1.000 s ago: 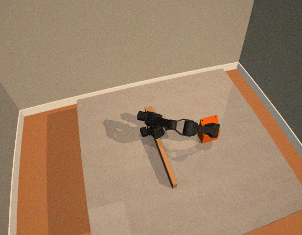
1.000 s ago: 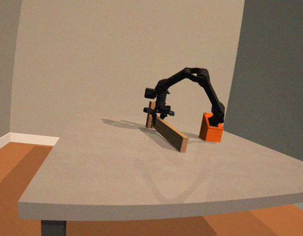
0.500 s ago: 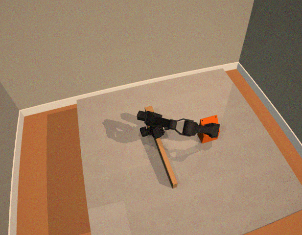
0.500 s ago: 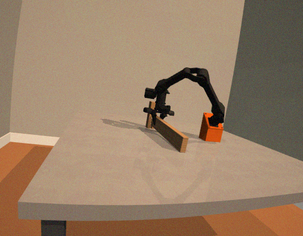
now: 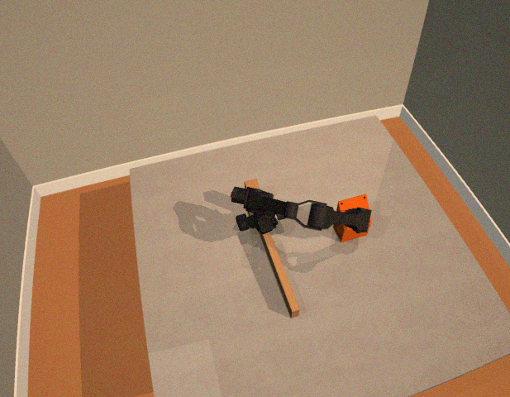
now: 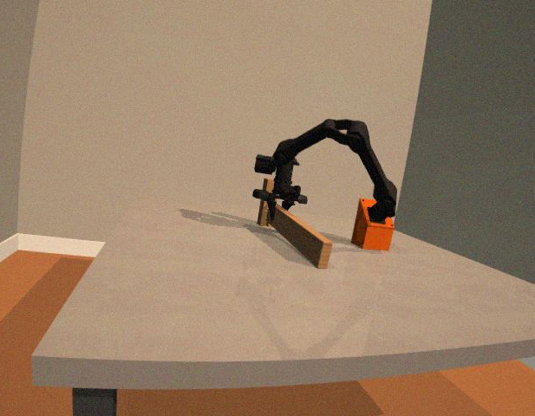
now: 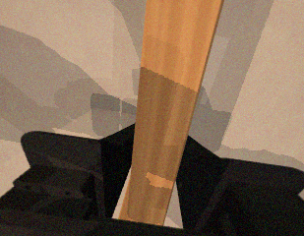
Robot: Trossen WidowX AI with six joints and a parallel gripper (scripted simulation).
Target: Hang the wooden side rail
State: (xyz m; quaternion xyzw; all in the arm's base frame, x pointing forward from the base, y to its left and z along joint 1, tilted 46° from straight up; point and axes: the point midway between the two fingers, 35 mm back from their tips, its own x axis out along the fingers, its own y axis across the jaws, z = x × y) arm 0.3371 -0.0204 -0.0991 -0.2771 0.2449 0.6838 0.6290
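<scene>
Right now my gripper tip is 12 cm to the left of the wooden headboard post, 4 cm below it and 1 cm short of it.
</scene>
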